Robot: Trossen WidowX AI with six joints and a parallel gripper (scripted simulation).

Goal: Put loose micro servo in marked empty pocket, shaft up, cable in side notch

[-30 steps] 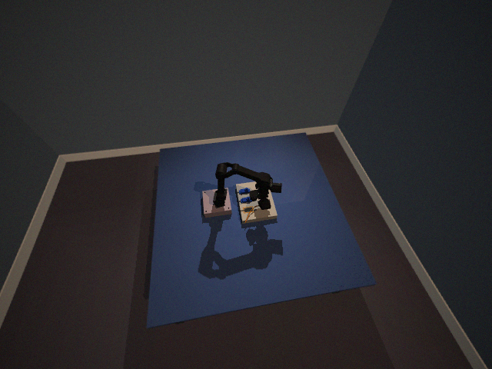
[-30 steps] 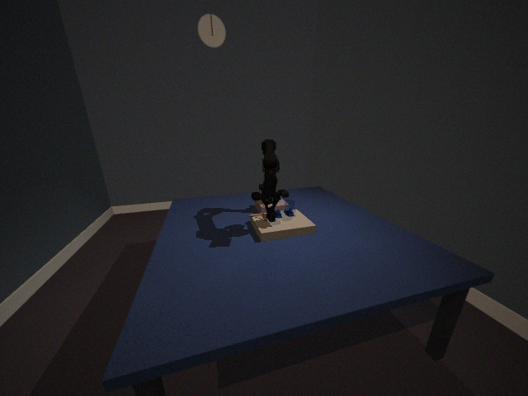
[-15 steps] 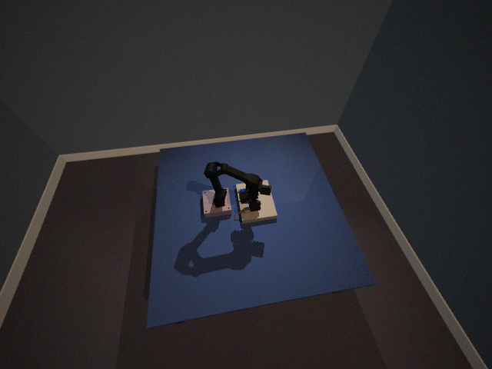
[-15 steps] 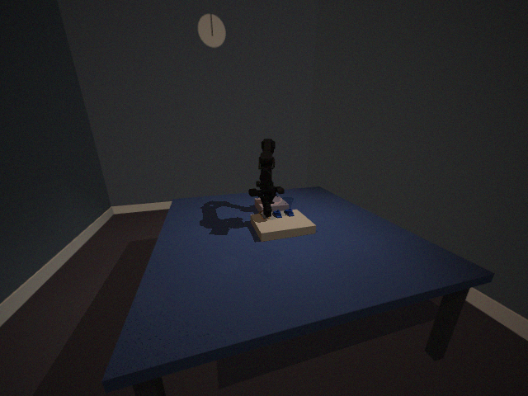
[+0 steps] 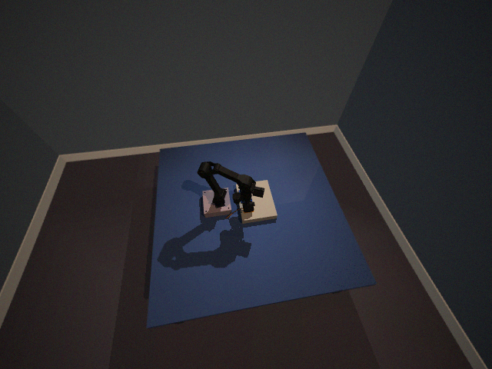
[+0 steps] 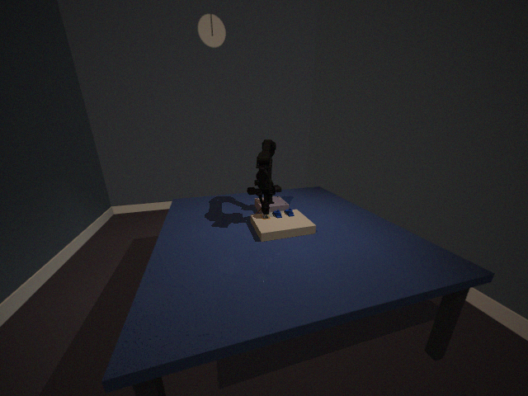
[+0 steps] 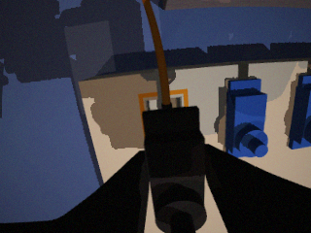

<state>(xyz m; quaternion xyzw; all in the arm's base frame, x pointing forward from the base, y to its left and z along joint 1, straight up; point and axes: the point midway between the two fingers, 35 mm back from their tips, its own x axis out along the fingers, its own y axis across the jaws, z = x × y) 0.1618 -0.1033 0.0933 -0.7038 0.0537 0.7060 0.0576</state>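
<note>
Now: gripper tip 13 cm short of the beige deck, 5 cm to the right of it and 10 cm above it.
</note>
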